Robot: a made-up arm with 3 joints.
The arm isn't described. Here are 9 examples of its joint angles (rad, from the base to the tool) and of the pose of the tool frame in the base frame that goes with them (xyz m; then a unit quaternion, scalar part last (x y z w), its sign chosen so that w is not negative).
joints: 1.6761 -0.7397 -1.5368
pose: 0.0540 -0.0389 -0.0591 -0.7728 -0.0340 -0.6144 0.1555
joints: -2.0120 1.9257 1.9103
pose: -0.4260 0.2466 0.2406 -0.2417 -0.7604 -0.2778 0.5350
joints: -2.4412 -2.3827 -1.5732
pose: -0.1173 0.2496 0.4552 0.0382 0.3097 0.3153 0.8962
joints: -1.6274 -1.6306 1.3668
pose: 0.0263 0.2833 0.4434 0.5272 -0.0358 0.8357 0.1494
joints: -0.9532 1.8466 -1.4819
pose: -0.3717 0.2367 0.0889 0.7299 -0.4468 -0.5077 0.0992
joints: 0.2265 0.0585 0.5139
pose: 0.0677 0.3466 0.1749 -0.0979 0.0458 0.2424 0.9641
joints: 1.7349 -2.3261 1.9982
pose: -0.2369 -0.2261 -0.1125 0.5137 0.5073 -0.3496 0.5971
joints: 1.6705 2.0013 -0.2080
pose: -0.4136 0.2340 -0.0197 -0.4375 -0.4413 0.4792 0.6199
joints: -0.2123 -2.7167 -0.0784
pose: -0.1499 0.3778 -0.2440 0.0495 0.9647 0.0866 0.2436
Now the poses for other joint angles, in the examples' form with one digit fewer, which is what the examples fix.
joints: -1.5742 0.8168 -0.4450
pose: -0.281 -0.040 0.241 0.707 -0.395 -0.305 0.502
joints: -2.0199 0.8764 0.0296
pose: -0.321 -0.083 0.162 0.713 -0.545 -0.241 0.370
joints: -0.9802 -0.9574 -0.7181
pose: 0.160 0.255 0.246 0.280 0.365 -0.065 0.885
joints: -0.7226 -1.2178 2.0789
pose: 0.109 0.326 0.246 0.504 -0.031 0.832 0.231
